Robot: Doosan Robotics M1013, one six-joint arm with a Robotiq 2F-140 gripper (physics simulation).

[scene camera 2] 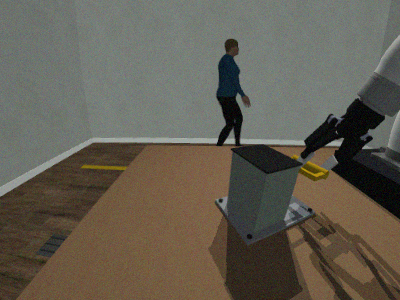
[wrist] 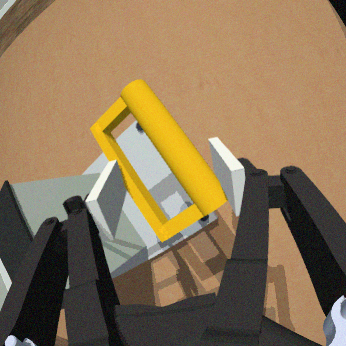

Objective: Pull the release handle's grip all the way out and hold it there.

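Observation:
The release handle's yellow grip point(scene camera 2: 311, 171) point(wrist: 172, 147) is a frame with a thick round outer bar and thinner inner bars. It stands out from the upper right side of a pale green housing point(scene camera 2: 257, 195) point(wrist: 55, 197) with a black top. My gripper point(scene camera 2: 316, 161) point(wrist: 165, 165) is shut on the grip. In the wrist view its left pad is against the thin inner bar and its right pad is beside the round outer bar. The link between grip and housing is hidden, so how far out the grip stands cannot be told.
The housing stands on a grey base plate point(scene camera 2: 296, 216) point(wrist: 142, 152) with dark corner bolts, on a brown table point(scene camera 2: 165, 210) point(wrist: 250, 65). A person point(scene camera 2: 229, 80) in a blue top is beyond the table's far edge. A yellow floor stripe point(scene camera 2: 102, 167) lies left of the table.

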